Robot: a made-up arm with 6 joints.
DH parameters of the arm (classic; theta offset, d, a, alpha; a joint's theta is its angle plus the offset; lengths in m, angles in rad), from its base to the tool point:
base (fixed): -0.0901 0 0.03 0
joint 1: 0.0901 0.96 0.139 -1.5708
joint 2: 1.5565 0 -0.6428 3.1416
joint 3: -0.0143 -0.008 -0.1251 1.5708
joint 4: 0 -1.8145 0.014 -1.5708
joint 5: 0 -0.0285 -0.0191 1.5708
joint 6: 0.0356 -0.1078 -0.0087 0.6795
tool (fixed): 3.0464 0.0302 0 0
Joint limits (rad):
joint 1: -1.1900..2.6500
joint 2: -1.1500..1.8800
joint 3: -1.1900..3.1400
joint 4: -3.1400..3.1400
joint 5: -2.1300..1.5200
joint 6: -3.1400..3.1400
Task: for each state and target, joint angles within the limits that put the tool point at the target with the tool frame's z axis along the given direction. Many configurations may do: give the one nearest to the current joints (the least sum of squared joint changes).
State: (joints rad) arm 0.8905 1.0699 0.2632 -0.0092 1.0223 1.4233
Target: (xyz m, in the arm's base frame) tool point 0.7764 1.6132 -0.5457 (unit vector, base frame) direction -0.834 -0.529 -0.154
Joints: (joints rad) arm 1.1182 1.4434 0.3391 -0.3321 0.6747 1.1722
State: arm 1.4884 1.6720 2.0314 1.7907 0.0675 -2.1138
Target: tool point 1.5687 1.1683 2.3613 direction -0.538 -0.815 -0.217
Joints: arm 0.6148 1.6803 2.5189 1.5307 0.7918 -2.6560
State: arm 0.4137 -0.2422 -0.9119 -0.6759 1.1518 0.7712
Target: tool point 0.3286 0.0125 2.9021 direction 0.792 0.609 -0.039
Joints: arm -0.0255 -1.1363 -0.0963 -0.3988 1.3472 1.0155
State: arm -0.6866 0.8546 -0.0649 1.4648 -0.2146 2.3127
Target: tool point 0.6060 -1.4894 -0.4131 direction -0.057 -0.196 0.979
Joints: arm -1.1878 1.0884 -0.0528 1.6022 -0.2012 2.5991
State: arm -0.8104 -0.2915 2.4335 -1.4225 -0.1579 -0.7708
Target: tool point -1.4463 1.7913 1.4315 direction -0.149 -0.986 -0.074
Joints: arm -0.8880 -1.0389 1.9454 -1.9520 -0.1621 -1.2063
